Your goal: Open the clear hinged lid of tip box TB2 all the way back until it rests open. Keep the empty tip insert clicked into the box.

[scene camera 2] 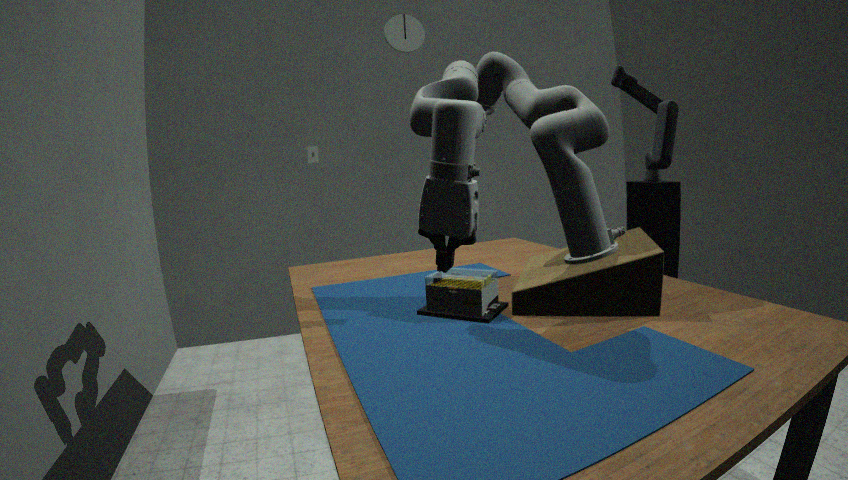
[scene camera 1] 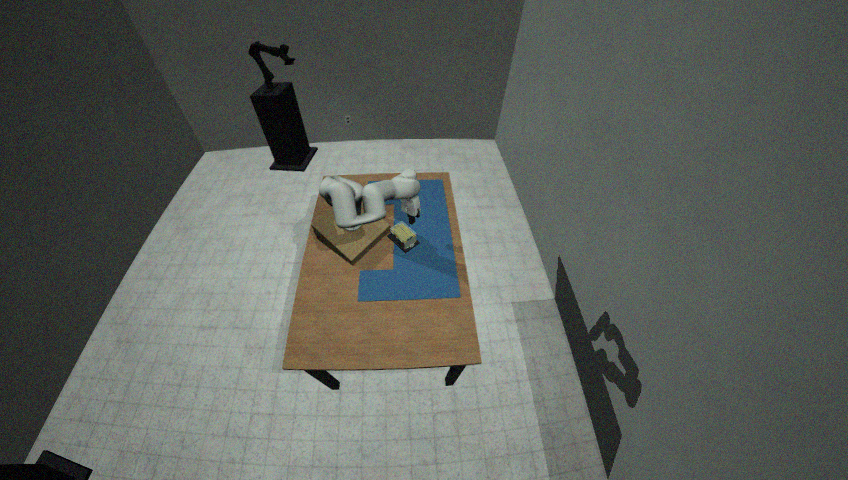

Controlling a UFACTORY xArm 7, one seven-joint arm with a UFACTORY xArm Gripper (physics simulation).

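Seen in the pictures: gripper, fingertip midpoint: (scene camera 2: 444, 269) (scene camera 1: 412, 223); arm's base at its link origin: (scene camera 2: 591, 254).
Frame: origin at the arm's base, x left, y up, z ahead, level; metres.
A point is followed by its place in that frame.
Note:
Tip box TB2 (scene camera 1: 404, 236) @(x -0.060, y -0.011, z 0.305 m) (scene camera 2: 455, 299) @(x 0.012, y -0.051, z 0.316 m) is a small grey box with a yellow top surface, standing upright on a dark base plate (scene camera 1: 414, 248) @(x -0.075, y -0.088, z 0.360 m) (scene camera 2: 495, 311). The empty tip insert cannot be told apart from the yellow top. The clear lid (scene camera 2: 461, 273) @(x -0.025, y -0.010, z 0.292 m) shows as a thin see-through shape low over the yellow top in the scene camera 2 view; its exact angle is hard to tell. My gripper (scene camera 1: 412, 221) @(x 0.018, y 0.012, z 0.336 m) (scene camera 2: 442, 270) @(x 0.018, y 0.012, z 0.336 m) points down, shut and empty. Its tips are at the far left of the box, close to the lid's upper edge; contact cannot be told.
A blue mat (scene camera 1: 410, 288) @(x -0.321, y -0.088, z 0.370 m) (scene camera 2: 428, 392) @(x 0.283, y -0.088, z 0.425 m) lies on the wooden table (scene camera 1: 380, 339) @(x -0.595, y -0.091, z 0.269 m) (scene camera 2: 731, 297) @(x 0.193, y -0.091, z -0.268 m). My arm's wedge-shaped wooden base (scene camera 1: 357, 246) @(x -0.139, y -0.034, z 0.066 m) (scene camera 2: 586, 291) @(x 0.113, y -0.040, z 0.084 m) stands close beside the box. A second, dark arm (scene camera 1: 258, 53) (scene camera 2: 665, 133) stands on a black pedestal (scene camera 1: 280, 124) (scene camera 2: 652, 220) away from the table.

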